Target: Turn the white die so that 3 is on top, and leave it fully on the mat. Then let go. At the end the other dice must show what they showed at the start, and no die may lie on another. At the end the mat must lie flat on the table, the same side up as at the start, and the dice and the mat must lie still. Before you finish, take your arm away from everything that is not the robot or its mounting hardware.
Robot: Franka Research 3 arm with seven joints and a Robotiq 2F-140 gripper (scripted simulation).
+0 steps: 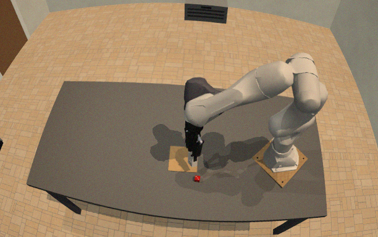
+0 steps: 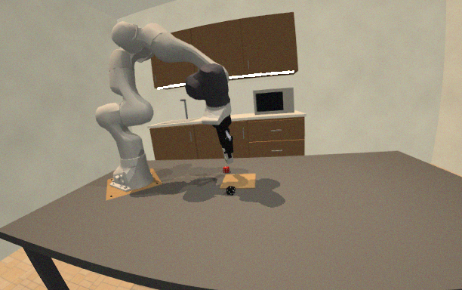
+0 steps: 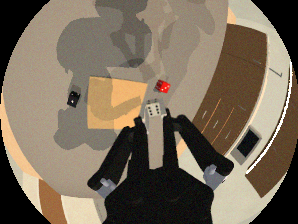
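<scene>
Now: hand 20 mm above the white die and 10 mm to the right of it. From my hand the other things lie so: red die (90 mm below, 60 mm to the left, 40 mm behind); black die (150 mm to the right, 90 mm below, 40 mm ahead); tan mat (100 mm below, 50 mm ahead, 40 mm to the right).
</scene>
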